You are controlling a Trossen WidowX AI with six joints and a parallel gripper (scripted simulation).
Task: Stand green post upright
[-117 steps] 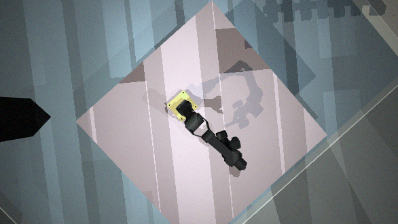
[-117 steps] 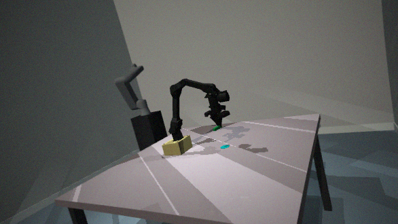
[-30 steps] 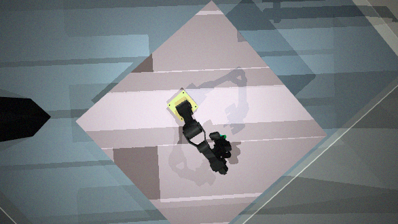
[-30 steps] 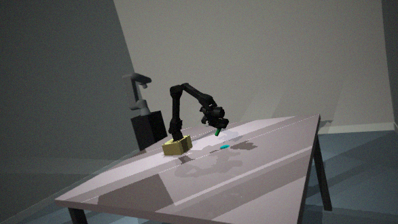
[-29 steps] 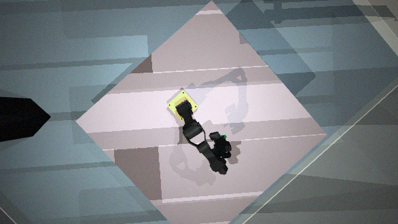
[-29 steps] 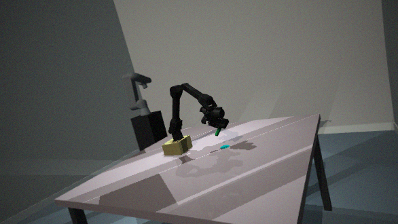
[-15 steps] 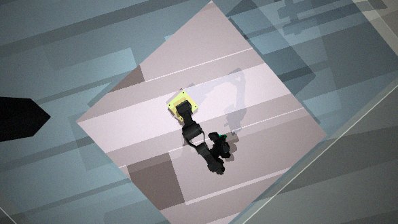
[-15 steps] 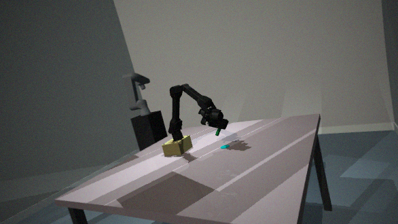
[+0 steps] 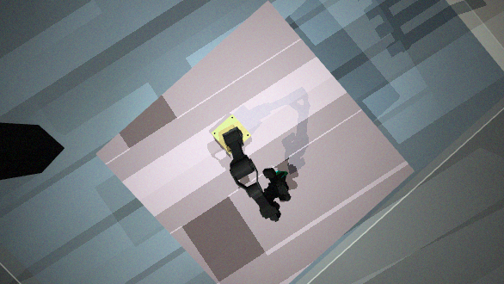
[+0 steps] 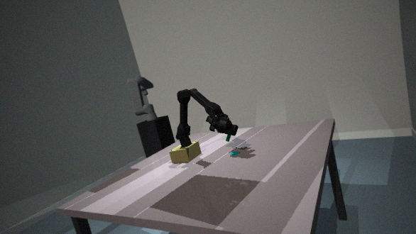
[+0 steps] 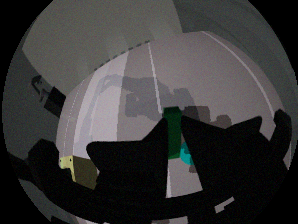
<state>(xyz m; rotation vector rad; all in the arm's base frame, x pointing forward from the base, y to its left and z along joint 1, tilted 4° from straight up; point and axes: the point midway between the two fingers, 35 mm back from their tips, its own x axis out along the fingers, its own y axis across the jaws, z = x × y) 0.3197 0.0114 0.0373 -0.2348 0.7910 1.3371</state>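
Now: the cyan circle 130 mm below my gripper tip, 30 mm to the right of it and 20 mm ahead of it. From my gripper tip the other things lie so: green post 20 mm below, 10 mm to the right, 10 mm behind.
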